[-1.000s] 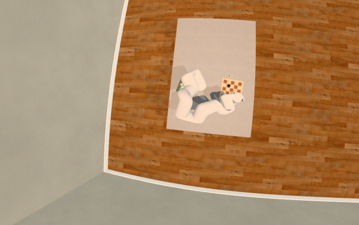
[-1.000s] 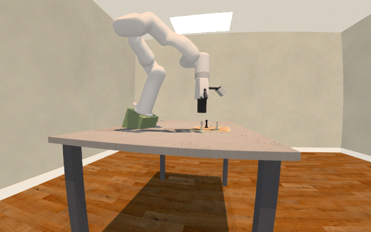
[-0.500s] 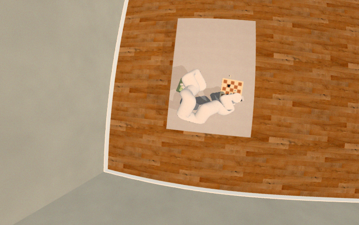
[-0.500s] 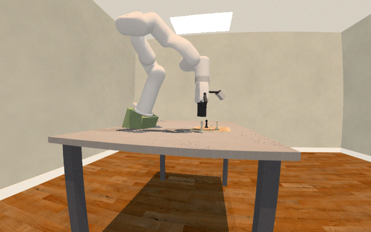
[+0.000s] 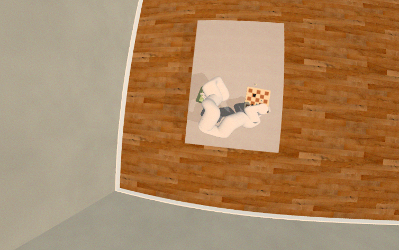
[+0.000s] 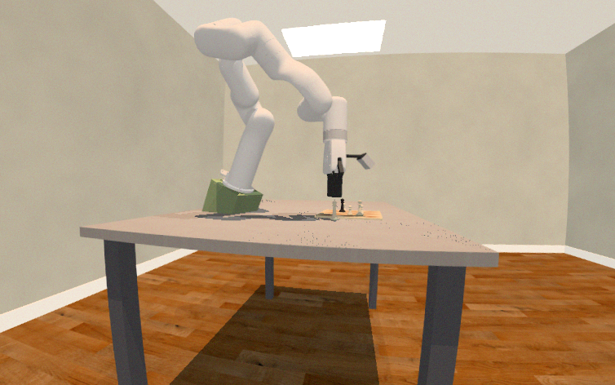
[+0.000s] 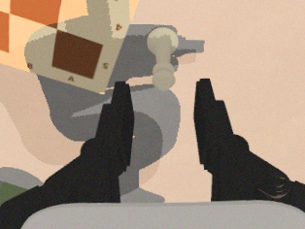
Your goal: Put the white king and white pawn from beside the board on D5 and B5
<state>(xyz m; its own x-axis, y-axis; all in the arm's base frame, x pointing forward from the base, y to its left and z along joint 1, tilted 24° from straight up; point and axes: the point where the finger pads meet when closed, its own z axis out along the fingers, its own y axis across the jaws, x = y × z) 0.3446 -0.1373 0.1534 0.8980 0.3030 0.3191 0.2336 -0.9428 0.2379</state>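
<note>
Right now my hand is 6 cm above the white king. The rest, counted from my hand: chessboard 13 cm to the left, 9 cm below, 7 cm ahead; black piece 17 cm to the left, 6 cm below, 4 cm ahead.
</note>
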